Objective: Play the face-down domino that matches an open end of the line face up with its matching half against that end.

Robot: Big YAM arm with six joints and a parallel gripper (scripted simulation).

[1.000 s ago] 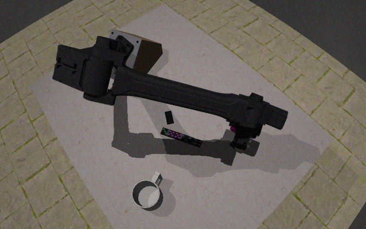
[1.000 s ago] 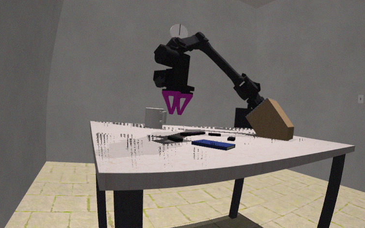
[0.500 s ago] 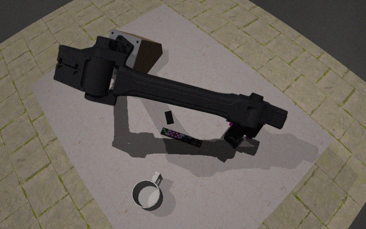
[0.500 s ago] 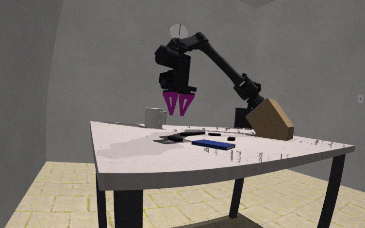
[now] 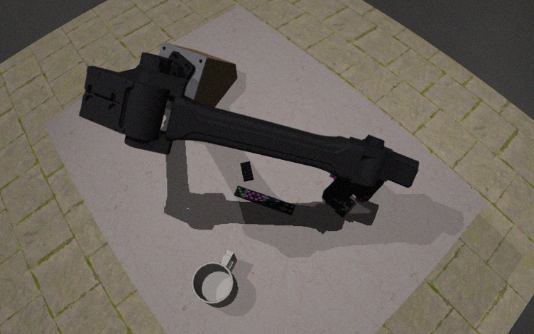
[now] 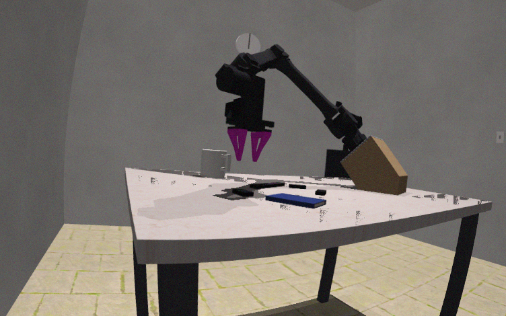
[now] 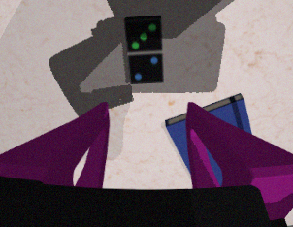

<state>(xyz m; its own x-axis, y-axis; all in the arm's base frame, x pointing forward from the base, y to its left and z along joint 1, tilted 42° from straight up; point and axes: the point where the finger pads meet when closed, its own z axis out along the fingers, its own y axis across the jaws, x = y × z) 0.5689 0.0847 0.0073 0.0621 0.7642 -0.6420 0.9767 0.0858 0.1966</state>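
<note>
Now: hand 90 mm above the domino. From my hand the other things lie so: blue book: 110 mm to the left, 90 mm below, 70 mm behind; mug: 370 mm to the right, 100 mm behind, 50 mm below.
</note>
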